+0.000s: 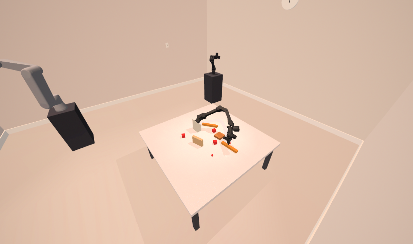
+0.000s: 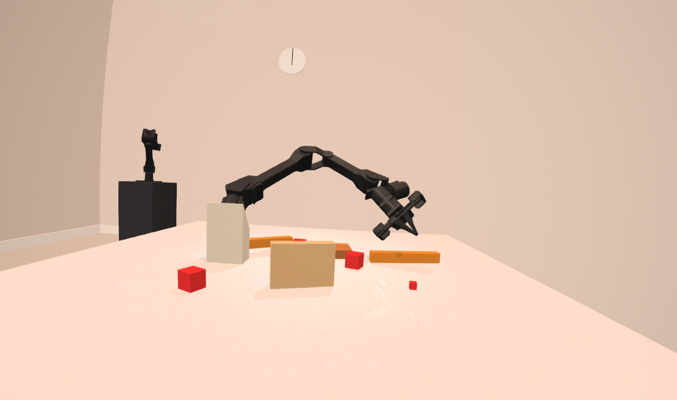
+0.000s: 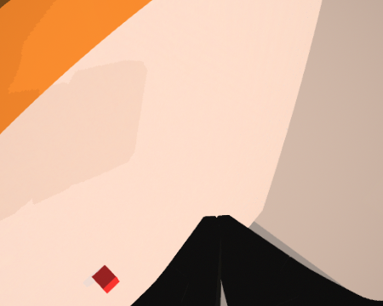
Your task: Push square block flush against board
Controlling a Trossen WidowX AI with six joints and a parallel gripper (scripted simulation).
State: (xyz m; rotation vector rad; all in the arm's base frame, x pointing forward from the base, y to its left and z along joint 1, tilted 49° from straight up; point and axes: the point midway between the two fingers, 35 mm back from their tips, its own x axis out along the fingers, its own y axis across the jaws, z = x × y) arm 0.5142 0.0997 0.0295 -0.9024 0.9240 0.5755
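Right now the tan block is 30 cm behind my gripper tip, 21 cm to the right of it and 4 cm below it. Round my gripper tip: dark orange square block (24 cm behind, 8 cm to the left, 8 cm below).
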